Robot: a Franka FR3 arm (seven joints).
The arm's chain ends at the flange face. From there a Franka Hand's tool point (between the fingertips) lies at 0.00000 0.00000 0.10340 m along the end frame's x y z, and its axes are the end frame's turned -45 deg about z.
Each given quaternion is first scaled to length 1.
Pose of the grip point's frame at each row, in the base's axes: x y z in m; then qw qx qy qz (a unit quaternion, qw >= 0):
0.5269, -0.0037, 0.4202, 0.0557, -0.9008, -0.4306, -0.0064
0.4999, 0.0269, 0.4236, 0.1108, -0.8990, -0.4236, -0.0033
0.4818, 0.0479, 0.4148, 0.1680, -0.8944, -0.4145, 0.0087
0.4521, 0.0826, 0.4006, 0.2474, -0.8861, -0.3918, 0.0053
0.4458, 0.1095, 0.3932, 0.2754, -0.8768, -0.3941, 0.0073
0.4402, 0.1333, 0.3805, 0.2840, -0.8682, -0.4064, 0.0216
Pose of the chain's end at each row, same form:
0.5307, -0.0146, 0.5229, 0.0539, -0.9970, -0.0531, 0.0154
0.5090, 0.0060, 0.5245, 0.1036, -0.9927, -0.0473, 0.0394
0.4978, 0.0176, 0.5123, 0.1519, -0.9849, -0.0407, 0.0723
0.4731, 0.0377, 0.4913, 0.2265, -0.9686, -0.0229, 0.0996
0.4696, 0.0602, 0.4809, 0.2516, -0.9609, -0.0286, 0.1121
0.4679, 0.0841, 0.4671, 0.2541, -0.9576, -0.0432, 0.1286

